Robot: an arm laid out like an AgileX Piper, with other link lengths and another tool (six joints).
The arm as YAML. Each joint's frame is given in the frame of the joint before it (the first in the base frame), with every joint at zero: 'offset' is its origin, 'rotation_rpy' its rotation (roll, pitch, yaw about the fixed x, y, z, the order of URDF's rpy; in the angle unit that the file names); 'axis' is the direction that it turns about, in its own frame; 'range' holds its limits. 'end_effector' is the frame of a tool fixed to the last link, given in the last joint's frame.
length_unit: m
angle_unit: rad
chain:
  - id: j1
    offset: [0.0, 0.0, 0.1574]
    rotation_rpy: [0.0, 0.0, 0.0]
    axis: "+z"
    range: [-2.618, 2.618]
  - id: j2
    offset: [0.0, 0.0, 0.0]
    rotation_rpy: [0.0, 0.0, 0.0]
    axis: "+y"
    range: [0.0, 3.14]
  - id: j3
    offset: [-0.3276, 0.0, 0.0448]
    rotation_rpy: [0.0, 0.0, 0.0]
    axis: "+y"
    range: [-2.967, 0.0]
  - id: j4
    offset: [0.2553, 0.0, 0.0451]
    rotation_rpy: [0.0, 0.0, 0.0]
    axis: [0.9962, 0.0, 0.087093]
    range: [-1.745, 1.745]
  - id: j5
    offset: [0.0, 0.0, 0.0]
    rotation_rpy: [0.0, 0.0, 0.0]
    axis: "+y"
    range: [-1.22, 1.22]
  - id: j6
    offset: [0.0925, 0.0, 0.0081]
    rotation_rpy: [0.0, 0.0, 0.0]
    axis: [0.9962, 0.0, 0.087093]
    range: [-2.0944, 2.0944]
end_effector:
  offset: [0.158, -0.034, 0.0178]
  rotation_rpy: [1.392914, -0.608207, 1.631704]
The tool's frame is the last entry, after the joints.
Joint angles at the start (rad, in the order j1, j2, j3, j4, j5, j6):
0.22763, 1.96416, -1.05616, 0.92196, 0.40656, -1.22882
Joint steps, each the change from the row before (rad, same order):
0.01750, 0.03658, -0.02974, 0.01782, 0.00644, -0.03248
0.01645, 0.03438, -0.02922, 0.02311, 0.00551, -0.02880
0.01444, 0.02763, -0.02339, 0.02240, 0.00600, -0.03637
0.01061, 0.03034, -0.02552, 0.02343, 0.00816, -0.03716
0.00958, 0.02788, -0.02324, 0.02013, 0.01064, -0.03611
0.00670, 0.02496, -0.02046, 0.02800, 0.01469, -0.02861
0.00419, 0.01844, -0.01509, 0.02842, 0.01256, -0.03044
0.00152, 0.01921, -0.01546, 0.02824, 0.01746, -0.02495
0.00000, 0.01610, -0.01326, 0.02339, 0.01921, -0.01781
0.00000, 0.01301, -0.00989, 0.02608, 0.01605, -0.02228
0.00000, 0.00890, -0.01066, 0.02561, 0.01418, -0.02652
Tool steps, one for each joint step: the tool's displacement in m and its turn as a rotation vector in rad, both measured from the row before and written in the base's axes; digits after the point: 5 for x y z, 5 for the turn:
0.00443, 0.01264, -0.00758, 0.00122, 0.00061, 0.03504
0.00443, 0.01238, -0.00677, 0.00619, 0.00046, 0.02642
0.00302, 0.01135, -0.00531, 0.00379, -0.00383, 0.03138
0.00357, 0.01014, -0.00618, 0.00527, -0.00235, 0.02850
0.00236, 0.00973, -0.00597, 0.00504, -0.00143, 0.03033
0.00149, 0.00906, -0.00524, 0.01468, 0.00572, 0.01755
0.00134, 0.00724, -0.00331, 0.01414, 0.00173, 0.01484
0.00096, 0.00662, -0.00365, 0.01834, 0.00733, 0.01053
0.00031, 0.00564, -0.00290, 0.01892, 0.00965, 0.00784
0.00041, 0.00513, -0.00189, 0.01810, 0.00541, 0.00737
0.00177, 0.00516, 0.00077, 0.01754, -0.00352, 0.00979

